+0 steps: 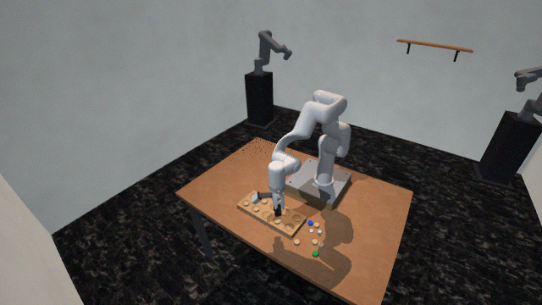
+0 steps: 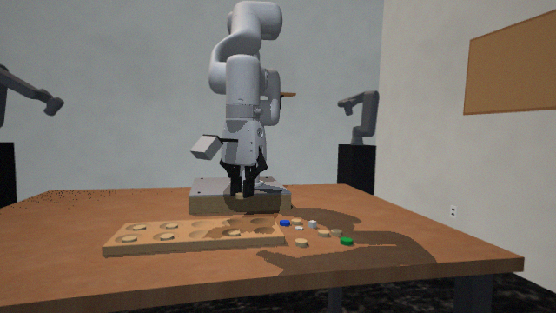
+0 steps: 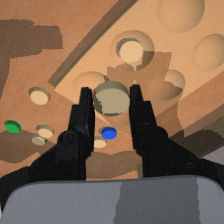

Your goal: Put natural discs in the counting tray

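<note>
The wooden counting tray lies 12 cm below my hand, 8 cm to the right of it and 7 cm behind it. Also, from my hand: blue disc: 15 cm to the left, 13 cm below, 11 cm behind; small white disc: 17 cm to the left, 13 cm below, 6 cm behind; cube: 21 cm to the left, 12 cm below, 7 cm behind.
</note>
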